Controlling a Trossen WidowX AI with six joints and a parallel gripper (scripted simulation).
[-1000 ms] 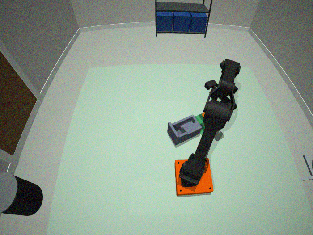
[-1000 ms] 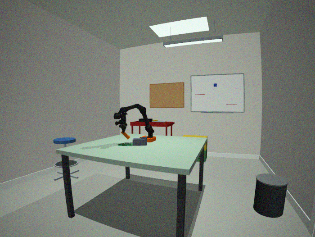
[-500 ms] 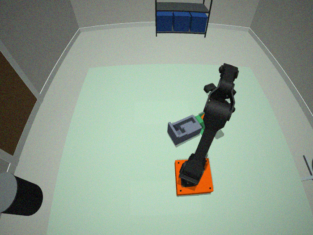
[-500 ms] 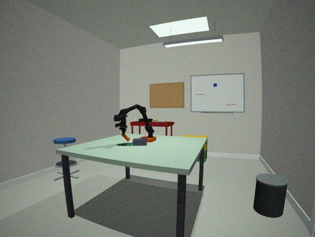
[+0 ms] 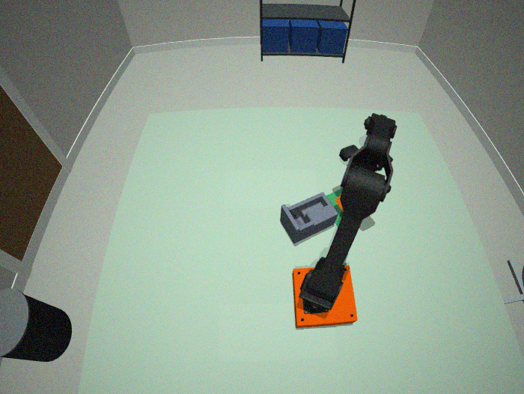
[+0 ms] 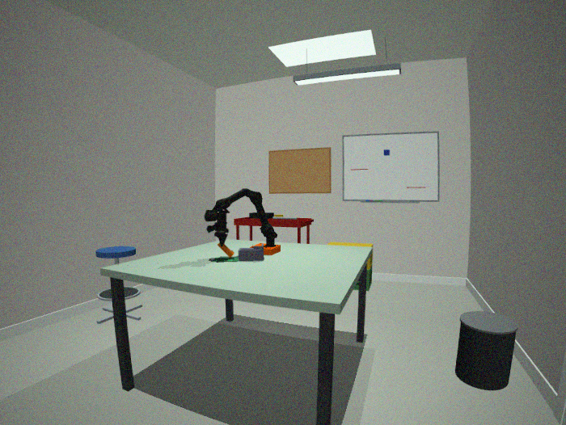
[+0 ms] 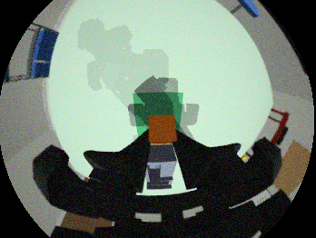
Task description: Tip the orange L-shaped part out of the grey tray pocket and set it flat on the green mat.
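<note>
Right now my gripper tip is 3 cm past the orange L-shaped part, 2 cm to the right of it and 3 cm above it. The rest, counted from my gripper tip: green mat (1 cm behind, 2 cm to the left, 10 cm below).
</note>
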